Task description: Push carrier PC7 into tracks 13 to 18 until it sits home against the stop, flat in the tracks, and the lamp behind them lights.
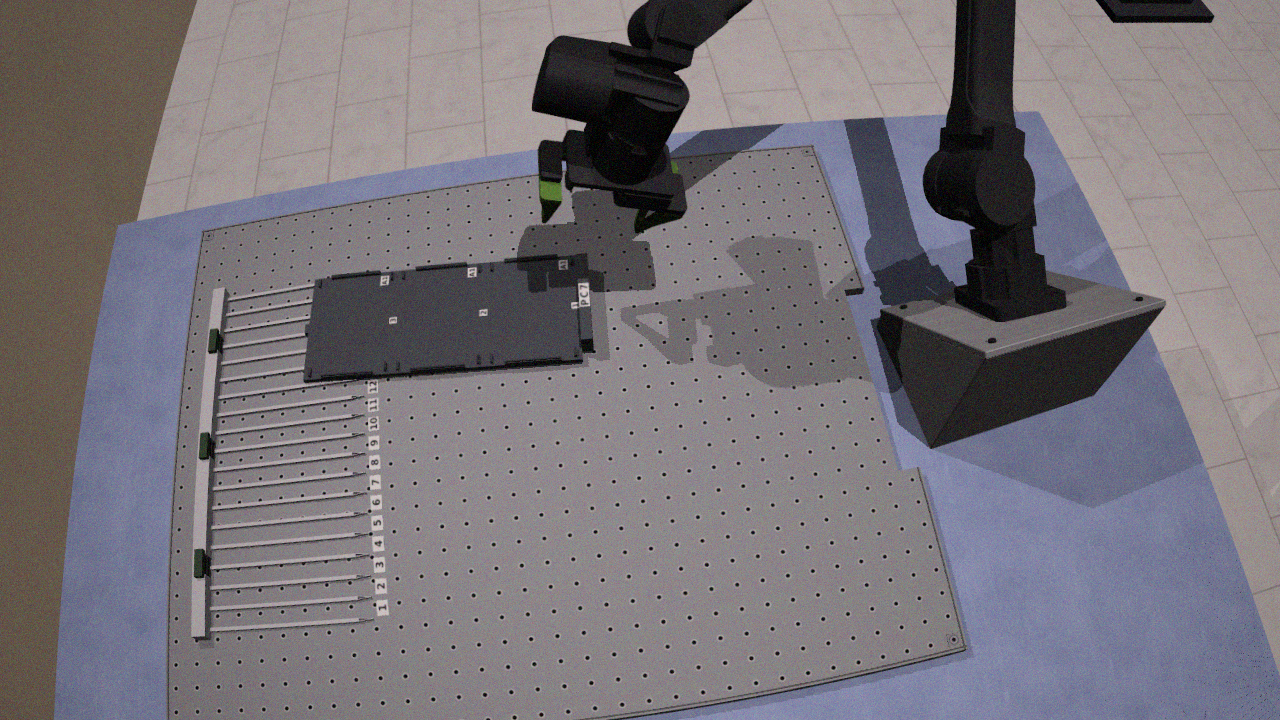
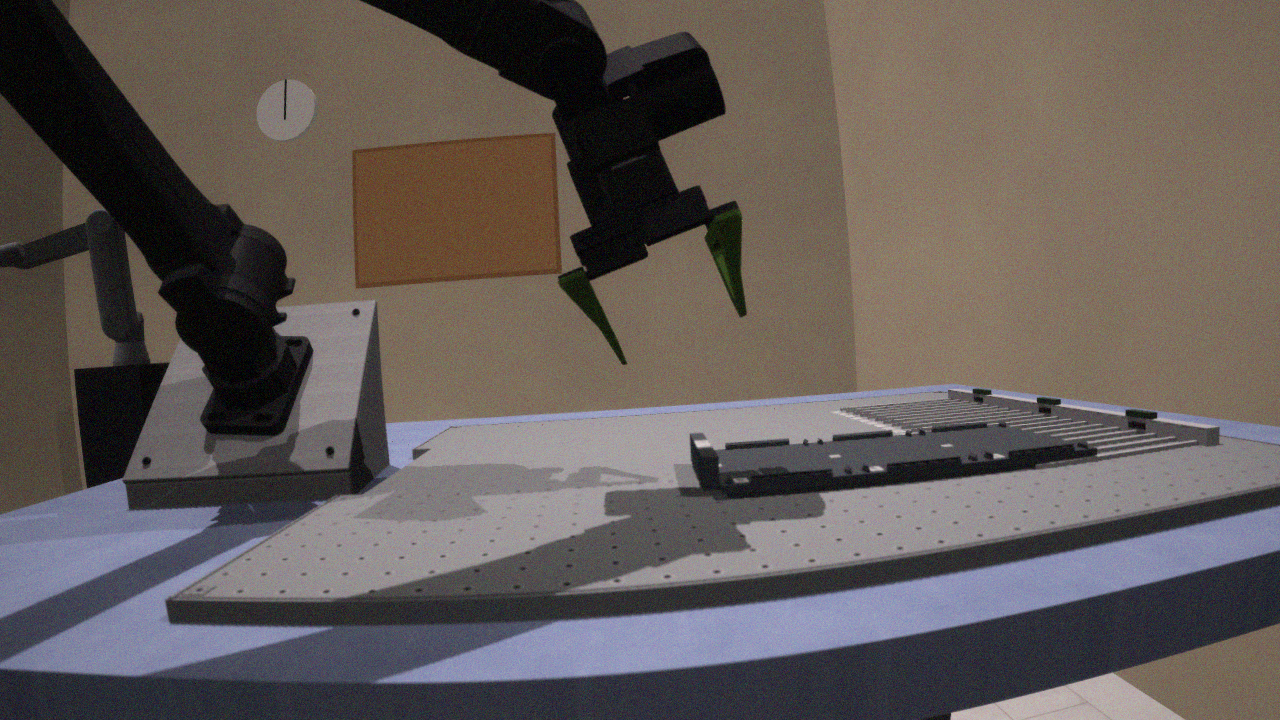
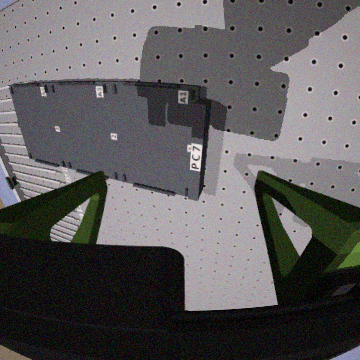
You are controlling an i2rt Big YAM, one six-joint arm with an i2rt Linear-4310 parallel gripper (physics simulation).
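Places are measured from the arm's base along level axes (x ahead, y left, z up), in metres.
Pixels of known places: gripper, between the fingertips: [image 1: 590,223] [image 2: 685,340] [image 3: 180,178]; arm's base, origin of its link: [image 1: 1009,304] [image 2: 261,387].
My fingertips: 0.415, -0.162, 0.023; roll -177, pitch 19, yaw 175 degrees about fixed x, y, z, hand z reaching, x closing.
Note:
For each thing: its top centre in the pictures, then the offset to it from my fingertips, as dx, dy, dz. "pt": a spot on its surface instead. Level surfaces: height alone.
- Carrier PC7, centre of its top: [image 2: 886,429] [image 1: 438,306] [image 3: 75,137] +0.171, +0.010, -0.085
- dark green block, a spot on its surface: [image 2: 1140,413] [image 1: 217,336] pt +0.444, -0.014, -0.094
- perforated board, height of its surface: dz -0.115
- blue table, height of its surface: dz -0.128
Carrier PC7 [image 1: 438,322] [image 2: 805,459] [image 3: 145,150] is a long dark grey plate with a raised, labelled end bar. Its front end lies over the near ends of tracks 13 to 18 [image 1: 268,292], with bare track between it and the white stop rail [image 1: 204,501] [image 2: 1208,436]. It looks about flat; the contact underneath is hidden. A dark green block [image 1: 214,340] [image 2: 1140,413] on the rail behind these tracks shows no light. My gripper [image 1: 592,224] [image 2: 683,339] [image 3: 180,178] is open and empty, above the board near the labelled end, touching nothing.
Numbered tracks 1 to 12 [image 1: 286,405] lie beside the carrier, with two more dark green blocks [image 1: 205,445] [image 1: 200,562] on the rail. The perforated board [image 1: 626,537] [image 2: 501,573] lies on the blue table [image 1: 1074,608]. The arm's wedge-shaped base [image 1: 1002,385] [image 2: 268,465] stands opposite the rail.

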